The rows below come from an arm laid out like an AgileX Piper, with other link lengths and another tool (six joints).
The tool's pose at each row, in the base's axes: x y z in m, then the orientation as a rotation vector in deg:
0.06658, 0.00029, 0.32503, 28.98, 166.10, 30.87
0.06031, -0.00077, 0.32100, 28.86, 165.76, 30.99
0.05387, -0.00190, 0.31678, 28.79, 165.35, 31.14
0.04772, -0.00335, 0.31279, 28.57, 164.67, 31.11
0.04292, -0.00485, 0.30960, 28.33, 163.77, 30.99
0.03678, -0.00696, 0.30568, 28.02, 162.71, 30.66
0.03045, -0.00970, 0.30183, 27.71, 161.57, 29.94
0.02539, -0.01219, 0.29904, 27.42, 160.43, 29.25
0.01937, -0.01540, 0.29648, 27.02, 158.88, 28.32
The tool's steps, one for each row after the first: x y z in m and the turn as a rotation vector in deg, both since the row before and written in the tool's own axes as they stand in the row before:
0.00581, -0.00431, 0.00210, -0.18, -0.29, -0.09
0.00598, -0.00449, 0.00217, -0.21, -0.35, -0.06
0.00559, -0.00460, 0.00187, -0.19, -0.66, -0.19
0.00427, -0.00393, 0.00135, -0.19, -0.89, -0.22
0.00542, -0.00512, 0.00141, -0.11, -1.10, -0.30
0.00541, -0.00567, 0.00098, 0.11, -1.28, -0.34
0.00421, -0.00466, 0.00034, 0.10, -1.27, -0.33
0.00482, -0.00545, -0.00045, 0.13, -1.73, -0.45

